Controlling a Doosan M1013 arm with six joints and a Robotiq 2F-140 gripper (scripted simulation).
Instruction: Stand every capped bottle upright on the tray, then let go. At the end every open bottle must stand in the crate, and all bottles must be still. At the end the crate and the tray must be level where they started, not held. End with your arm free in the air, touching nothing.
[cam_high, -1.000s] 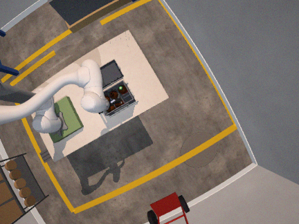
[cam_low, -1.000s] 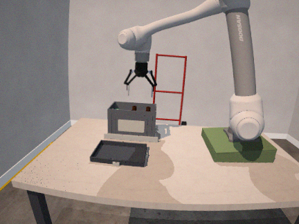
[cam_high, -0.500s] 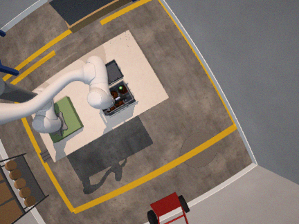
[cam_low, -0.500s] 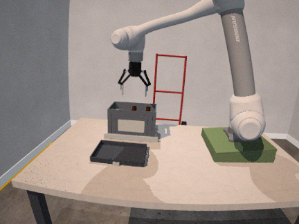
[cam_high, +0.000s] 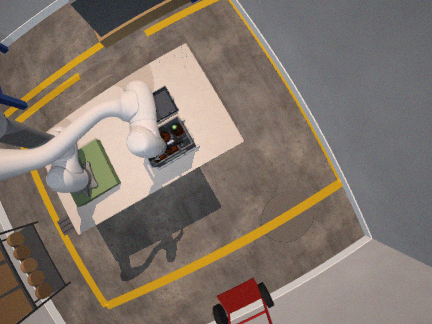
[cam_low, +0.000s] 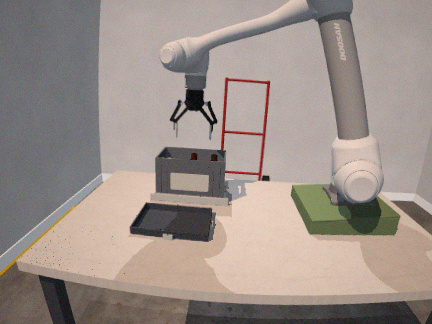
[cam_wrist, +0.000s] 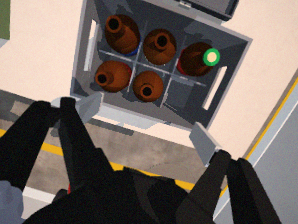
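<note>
My gripper is now 7 cm short of the bottle, 12 cm to the right of it and 15 cm above it. The rest, counted from my hand: dark tray 2 cm behind, 35 cm to the left, 22 cm below; then crate 2 cm behind, 7 cm to the left, 15 cm below.
</note>
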